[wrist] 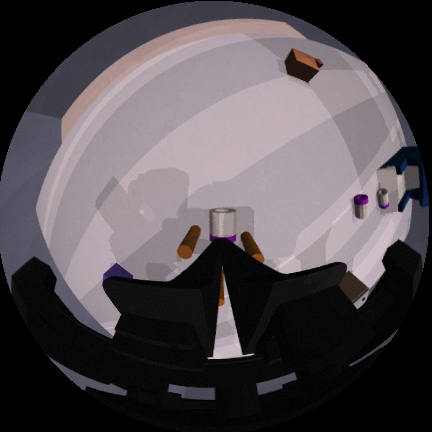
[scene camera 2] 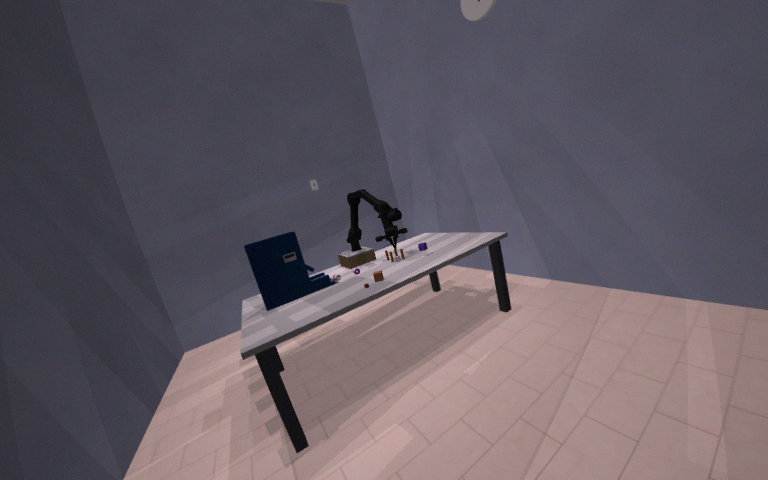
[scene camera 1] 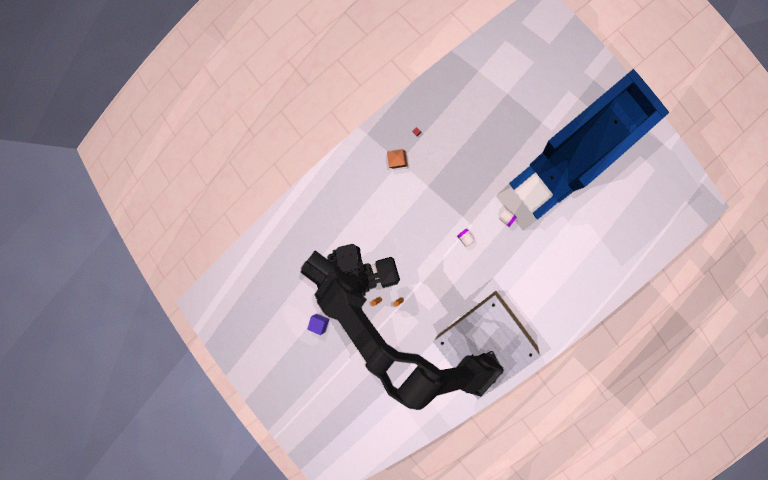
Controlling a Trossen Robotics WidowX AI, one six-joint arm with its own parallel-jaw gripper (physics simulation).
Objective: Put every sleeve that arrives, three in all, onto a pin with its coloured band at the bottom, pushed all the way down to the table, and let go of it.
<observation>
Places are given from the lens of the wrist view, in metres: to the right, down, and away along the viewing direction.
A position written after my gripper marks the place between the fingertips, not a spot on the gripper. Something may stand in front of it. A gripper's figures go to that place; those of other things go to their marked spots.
my gripper (wrist: 220, 243): 0.01, 0.02, 0.10
orange-brown block (wrist: 297, 63): 0.12, -0.22, 0.08
</observation>
